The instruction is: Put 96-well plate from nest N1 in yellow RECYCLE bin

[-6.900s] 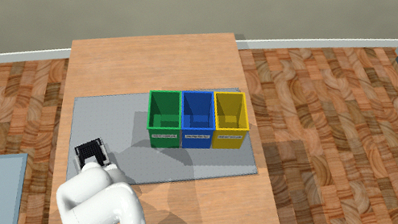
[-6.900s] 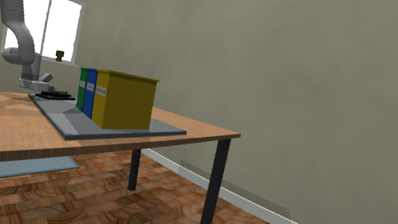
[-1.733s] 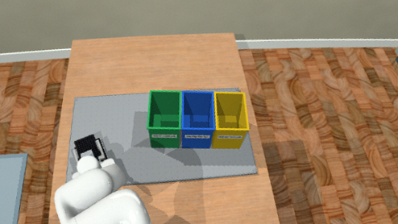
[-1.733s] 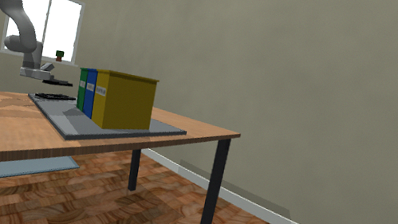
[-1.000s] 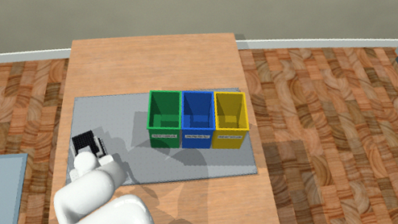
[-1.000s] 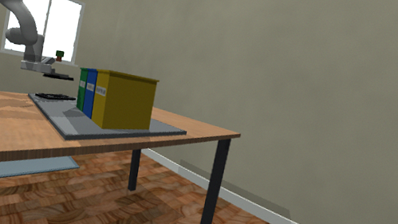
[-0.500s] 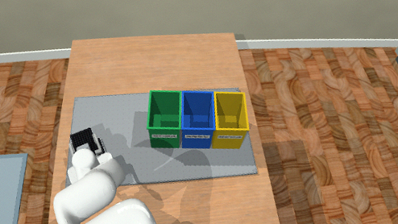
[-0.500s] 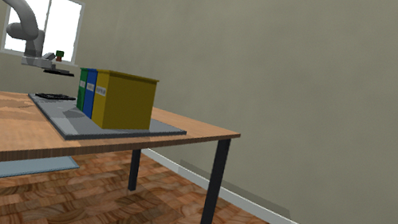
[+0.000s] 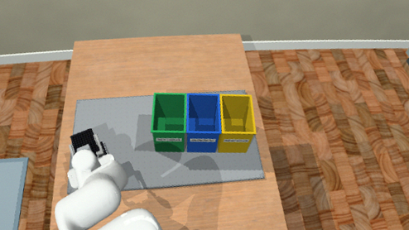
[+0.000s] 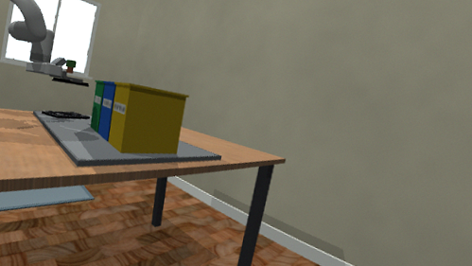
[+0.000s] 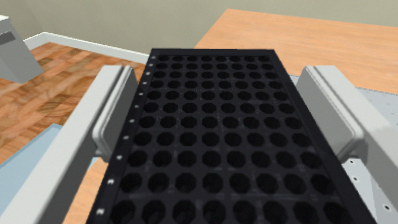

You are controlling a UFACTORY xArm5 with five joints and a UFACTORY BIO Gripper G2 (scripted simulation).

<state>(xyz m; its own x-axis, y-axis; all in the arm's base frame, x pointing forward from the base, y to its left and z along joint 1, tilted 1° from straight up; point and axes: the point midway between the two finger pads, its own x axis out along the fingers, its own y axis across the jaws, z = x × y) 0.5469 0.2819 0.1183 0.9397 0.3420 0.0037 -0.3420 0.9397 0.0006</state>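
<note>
The yellow recycle bin is 8 cm ahead of my hand, 58 cm to the right of it and 8 cm below it. Also, from my hand: black 96-well plate (1 cm below); then green bin (11 cm ahead, 32 cm to the right, 8 cm below); then black plate nest N1 (16 cm below).
</note>
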